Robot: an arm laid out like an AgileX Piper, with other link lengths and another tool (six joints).
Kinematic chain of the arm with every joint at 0, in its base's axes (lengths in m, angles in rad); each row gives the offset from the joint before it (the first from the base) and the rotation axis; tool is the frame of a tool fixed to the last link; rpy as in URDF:
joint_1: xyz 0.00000 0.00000 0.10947 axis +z
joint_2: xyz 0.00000 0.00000 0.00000 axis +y
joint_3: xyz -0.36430 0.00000 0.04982 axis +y
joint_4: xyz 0.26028 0.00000 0.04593 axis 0.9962 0 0.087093
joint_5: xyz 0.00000 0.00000 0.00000 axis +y
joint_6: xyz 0.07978 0.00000 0.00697 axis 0.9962 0 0.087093
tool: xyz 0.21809 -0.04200 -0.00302 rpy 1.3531 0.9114 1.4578
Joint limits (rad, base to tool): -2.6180..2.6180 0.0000..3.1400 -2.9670..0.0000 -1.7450..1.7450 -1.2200..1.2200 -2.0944..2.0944
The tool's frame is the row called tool.
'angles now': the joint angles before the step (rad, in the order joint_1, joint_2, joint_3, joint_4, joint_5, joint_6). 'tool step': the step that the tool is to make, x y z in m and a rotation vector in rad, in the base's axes. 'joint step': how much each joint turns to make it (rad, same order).
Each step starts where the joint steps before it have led.
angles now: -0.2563 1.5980 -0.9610 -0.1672 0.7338 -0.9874
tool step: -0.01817 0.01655 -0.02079 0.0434 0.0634 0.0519
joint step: -0.0037 0.0024 0.0470 0.0606 0.0146 -0.0937
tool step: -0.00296 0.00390 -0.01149 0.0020 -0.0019 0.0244
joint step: 0.0000 0.0030 0.0467 0.0057 -0.0530 -0.0239
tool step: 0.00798 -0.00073 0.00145 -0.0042 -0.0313 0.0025
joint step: -0.0001 0.0000 0.0067 0.0024 -0.0383 -0.0010
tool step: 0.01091 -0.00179 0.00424 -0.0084 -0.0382 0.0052
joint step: 0.0001 0.0000 0.0000 -0.0001 -0.0394 -0.0020
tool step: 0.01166 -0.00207 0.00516 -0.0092 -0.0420 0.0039
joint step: 0.0000 0.0000 0.0000 -0.0009 -0.0431 0.0000
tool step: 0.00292 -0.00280 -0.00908 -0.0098 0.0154 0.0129
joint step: 0.0000 0.0286 0.0000 -0.0185 -0.0163 0.0000
